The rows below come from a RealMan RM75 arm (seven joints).
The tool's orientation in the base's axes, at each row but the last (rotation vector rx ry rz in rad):
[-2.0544 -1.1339 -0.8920]
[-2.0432 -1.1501 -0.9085]
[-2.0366 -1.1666 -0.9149]
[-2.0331 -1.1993 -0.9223]
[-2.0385 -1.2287 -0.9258]
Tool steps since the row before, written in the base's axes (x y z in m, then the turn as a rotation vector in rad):
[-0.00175 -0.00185 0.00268 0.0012 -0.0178 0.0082]
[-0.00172 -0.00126 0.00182 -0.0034 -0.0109 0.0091]
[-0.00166 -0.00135 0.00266 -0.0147 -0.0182 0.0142]
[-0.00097 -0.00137 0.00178 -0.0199 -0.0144 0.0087]
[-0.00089 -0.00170 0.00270 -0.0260 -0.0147 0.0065]
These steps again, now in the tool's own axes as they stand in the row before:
[0.00057 -0.00124 -0.00344 -0.0012 0.0073 -0.0182]
[0.00021 -0.00130 -0.00247 0.0009 0.0001 -0.0146]
[0.00089 -0.00135 -0.00301 -0.0026 -0.0077 -0.0261]
[0.00042 -0.00056 -0.00234 -0.0070 -0.0132 -0.0214]
[0.00100 -0.00044 -0.00313 -0.0109 -0.0183 -0.0219]

